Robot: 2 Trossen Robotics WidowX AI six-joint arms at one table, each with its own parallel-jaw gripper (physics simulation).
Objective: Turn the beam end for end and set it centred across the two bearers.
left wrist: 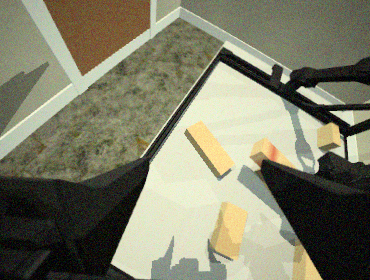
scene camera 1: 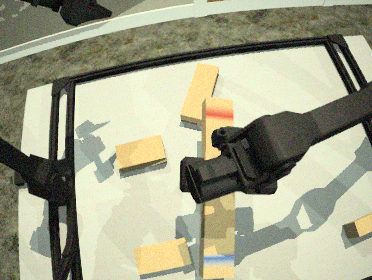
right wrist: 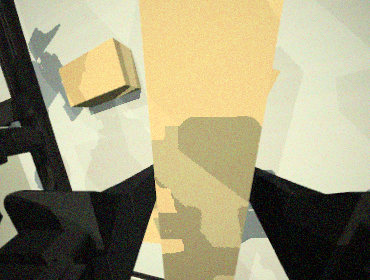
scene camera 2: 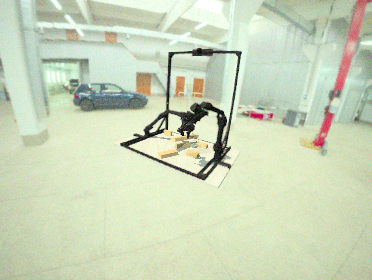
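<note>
The long beam has a red band near its top end and a blue band near its bottom end in scene camera 1. My right gripper is shut on its middle and holds it above the table. My left gripper is open and empty, high above the table and apart from the beam. Two similar short blocks, one farther up and one lower, lie left of the beam in scene camera 1; whether these are the bearers I cannot tell.
A longer block lies by the beam's red end. Another block lies at the right. Wood slivers show beneath the beam in the right wrist view. A black frame borders the table.
</note>
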